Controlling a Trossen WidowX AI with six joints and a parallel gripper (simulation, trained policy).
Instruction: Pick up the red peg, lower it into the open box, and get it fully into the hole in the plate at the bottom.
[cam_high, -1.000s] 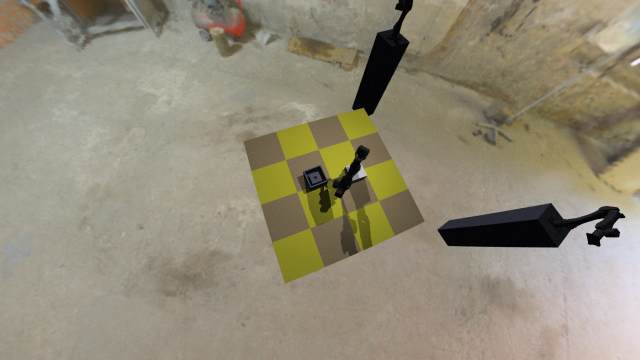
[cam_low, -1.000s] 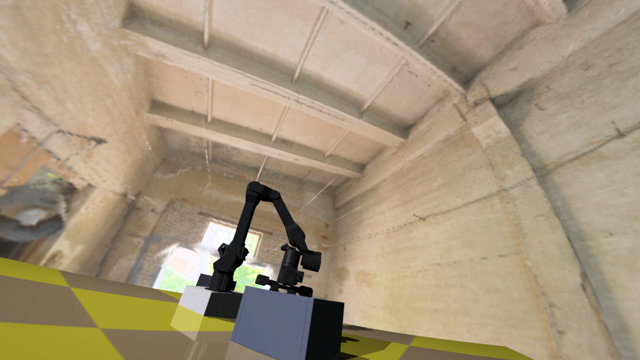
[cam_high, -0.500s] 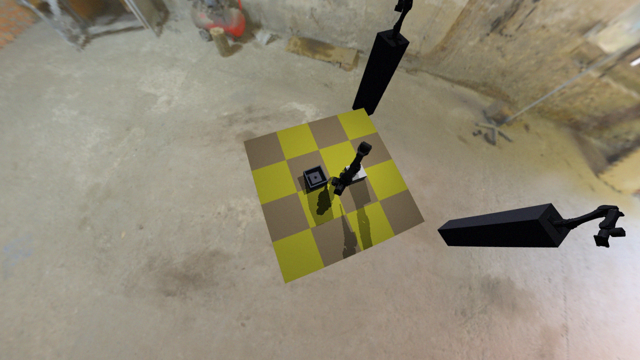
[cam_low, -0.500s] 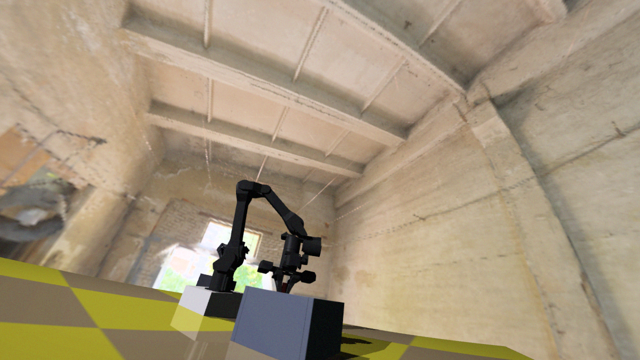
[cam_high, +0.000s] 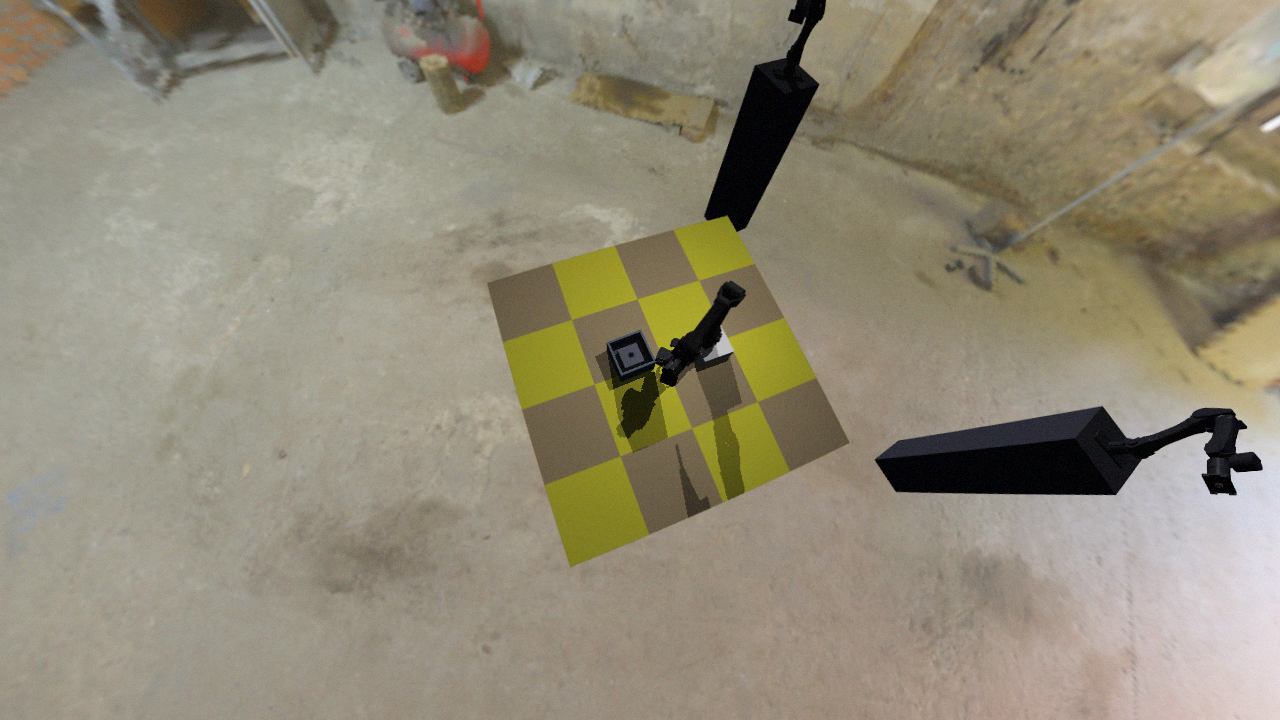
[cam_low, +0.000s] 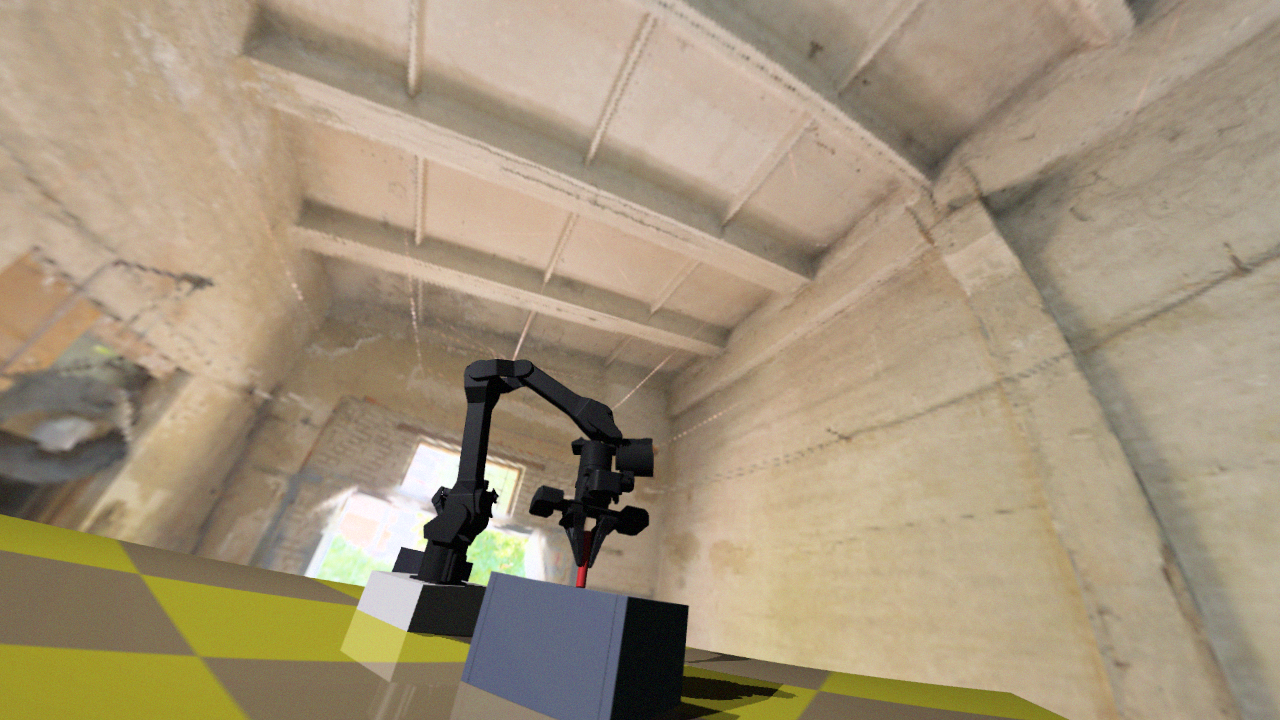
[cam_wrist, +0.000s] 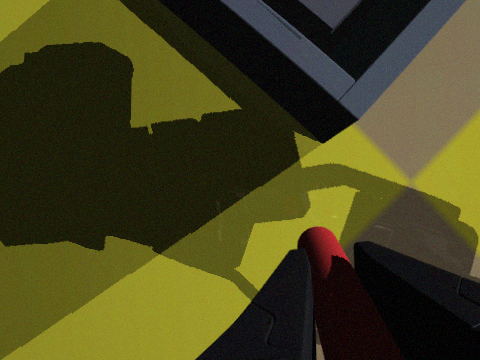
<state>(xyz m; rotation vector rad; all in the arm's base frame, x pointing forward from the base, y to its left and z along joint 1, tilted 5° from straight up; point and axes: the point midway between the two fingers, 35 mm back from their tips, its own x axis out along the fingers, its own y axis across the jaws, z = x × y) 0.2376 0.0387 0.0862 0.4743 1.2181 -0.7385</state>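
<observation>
The grey plate is 13 cm to the right of my gripper tip, 8 cm below it and 8 cm ahead of it. Round my gripper tip: box: 13 cm to the right, 10 cm below, 8 cm ahead; then red peg: 1 cm to the left, 1 cm behind, 1 cm above.
</observation>
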